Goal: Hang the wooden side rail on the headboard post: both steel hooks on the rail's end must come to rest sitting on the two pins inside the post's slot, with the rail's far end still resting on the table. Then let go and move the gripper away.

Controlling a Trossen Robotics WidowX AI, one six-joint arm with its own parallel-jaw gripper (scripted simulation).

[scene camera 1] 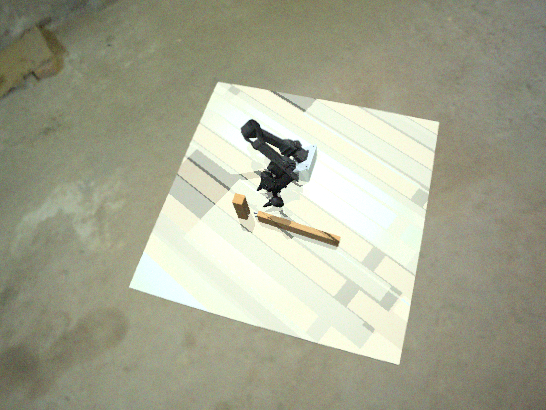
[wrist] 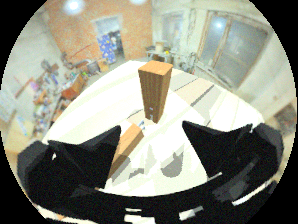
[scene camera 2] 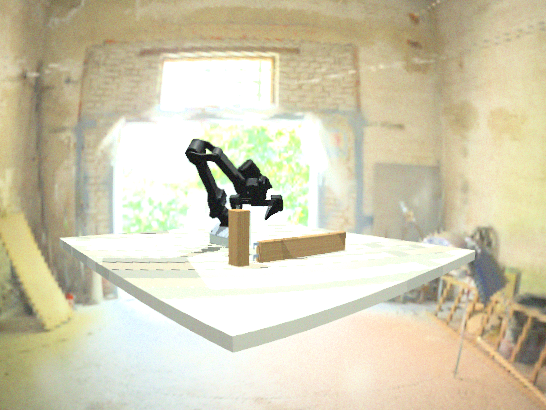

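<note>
Scene camera 2 shows me my gripper [scene camera 2: 251,219], which is open and holds nothing, and it shows a wooden side rail [scene camera 2: 283,248] as well. I also see the wooden side rail [scene camera 1: 263,217]. Through the wrist camera I see the wooden side rail [wrist: 133,135] again, my gripper [wrist: 152,126] too, and a wooden headboard post [wrist: 155,77].
</note>
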